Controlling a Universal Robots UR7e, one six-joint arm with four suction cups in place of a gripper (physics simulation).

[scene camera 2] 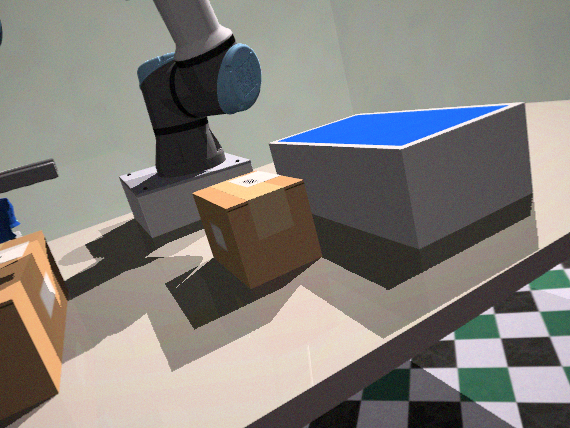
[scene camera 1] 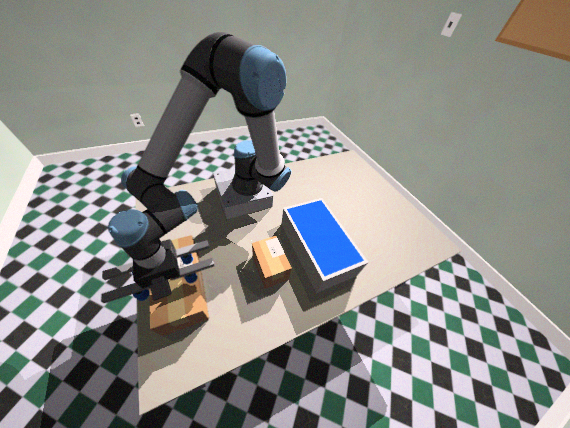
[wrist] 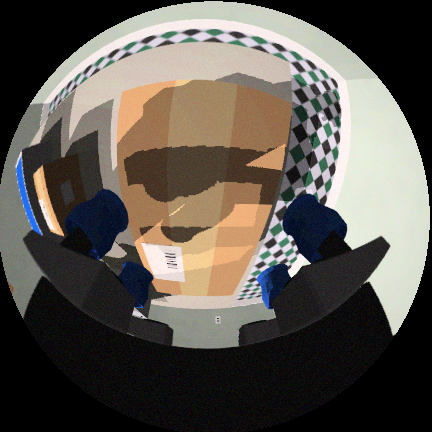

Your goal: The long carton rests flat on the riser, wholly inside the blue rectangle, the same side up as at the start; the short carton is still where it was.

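Where they show: hand, tool point: [wrist: 204, 255]; arm's base, link origin: [scene camera 2: 192, 166] [scene camera 1: 247, 184].
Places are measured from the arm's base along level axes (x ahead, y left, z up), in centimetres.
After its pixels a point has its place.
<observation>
The long carton [scene camera 1: 181, 308] {x 40.3, y -46.2, z 1.1 cm} [scene camera 2: 27, 312] {x 42.1, y -40.5, z -1.5 cm} [wrist: 201, 181] {x 34.1, y -46.7, z 1.1 cm} lies flat on the table near its front left corner, with a barcode label on top. My suction gripper [scene camera 1: 162, 275] {x 29.8, y -46.1, z 4.9 cm} [wrist: 201, 257] {x 29.8, y -46.1, z 4.9 cm} hangs a little above the carton's far end, its four blue cups clear of the top and holding nothing. One cup and a bar of the gripper [scene camera 2: 6, 221] show at the left edge of scene camera 2. The short carton [scene camera 1: 271, 262] {x 42.6, y -14.2, z 1.1 cm} [scene camera 2: 257, 230] {x 47.0, y -16.5, z -2.7 cm} [wrist: 60, 189] {x 40.1, y -17.9, z -2.5 cm} stands on the table beside the grey riser [scene camera 1: 304, 272] {x 50.6, y -1.7, z -8.2 cm} [scene camera 2: 414, 184] {x 59.3, y -2.7, z -1.6 cm}. The blue rectangle [scene camera 1: 321, 237] {x 45.3, y 8.3, z 2.8 cm} [scene camera 2: 391, 126] {x 48.4, y 8.8, z 2.8 cm} on top of the riser is bare.
The robot's base block [scene camera 1: 243, 202] {x 9.2, y -7.5, z -0.6 cm} [scene camera 2: 184, 193] {x 9.2, y -7.6, z -3.1 cm} stands behind the short carton. The table's left edge [scene camera 1: 137, 322] {x 32.2, y -61.2, z -9.2 cm} runs close beside the long carton. A checkered floor [scene camera 1: 414, 368] surrounds the table.
</observation>
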